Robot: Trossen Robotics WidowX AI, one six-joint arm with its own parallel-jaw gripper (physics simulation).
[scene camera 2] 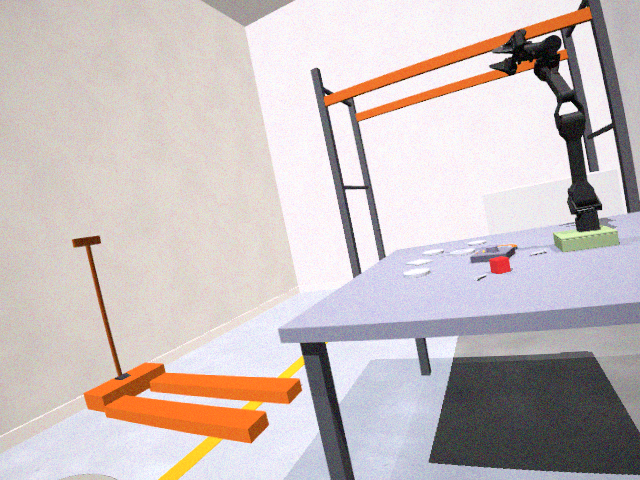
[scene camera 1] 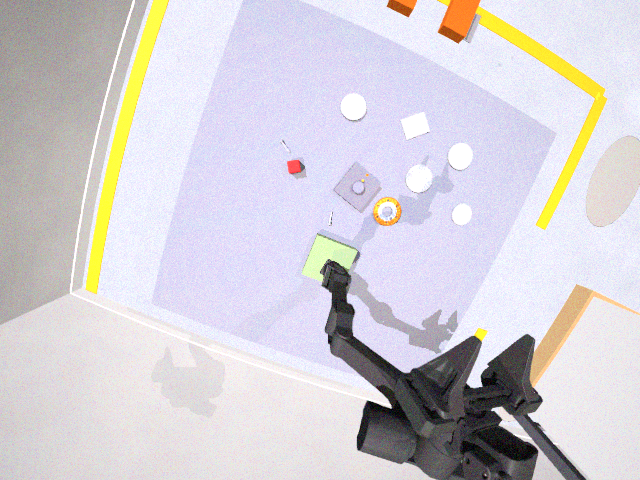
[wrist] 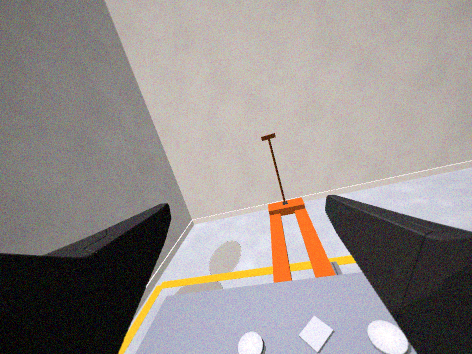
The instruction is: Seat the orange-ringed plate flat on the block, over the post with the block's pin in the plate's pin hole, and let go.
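Pixels of known places: gripper, between the fingertips: (scene camera 2: 490,59) (scene camera 1: 506,337) (wrist: 248,206); arm's base, origin of its link: (scene camera 2: 589,229) (scene camera 1: 330,269).
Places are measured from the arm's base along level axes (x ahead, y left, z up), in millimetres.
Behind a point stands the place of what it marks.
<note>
The orange-ringed plate (scene camera 1: 376,211) {x 275, y -36, z -35 mm} (scene camera 2: 510,245) {x 269, y -93, z -35 mm} lies flat on the table, with a white inner part and a grey centre. It is beside the block, close to its lower right corner in scene camera 1. The grey square block (scene camera 1: 346,187) {x 291, y 110, z -22 mm} (scene camera 2: 480,257) {x 344, y 135, z -28 mm} has a round post (scene camera 1: 358,187) {x 312, y 75, z -4 mm} in its middle. A small yellow pin (scene camera 1: 362,180) {x 342, y 74, z -17 mm} stands next to the post, and an orange dot (scene camera 1: 367,175) {x 367, y 68, z -21 mm} shows nearer the block's edge. My gripper (scene camera 1: 503,337) {x 206, y -42, z 669 mm} (scene camera 2: 492,58) {x 206, y -42, z 669 mm} (wrist: 248,206) {x 206, y -42, z 669 mm} is open and empty, high above the table and well away from plate and block. Neither shows in the wrist view.
A red cube (scene camera 1: 294,166) {x 257, y 307, z -6 mm} (scene camera 2: 499,265) {x 254, y 333, z -22 mm}, several white discs (scene camera 1: 353,106) {x 547, y 238, z -35 mm} (scene camera 2: 416,272) {x 540, y 257, z -35 mm} (wrist: 388,337) {x 620, y -204, z -37 mm} and a white square (scene camera 1: 415,126) {x 614, y 9, z -40 mm} (wrist: 316,333) {x 614, y 8, z -41 mm} lie around the block. Thin pieces (scene camera 1: 285,145) {x 306, y 376, z -38 mm} (scene camera 1: 330,218) {x 162, y 99, z -38 mm} lie nearby. My arm stands on a green base (scene camera 1: 316,258) {x 10, y 70, z 0 mm} (scene camera 2: 585,239) {x 19, y 101, z -15 mm}.
</note>
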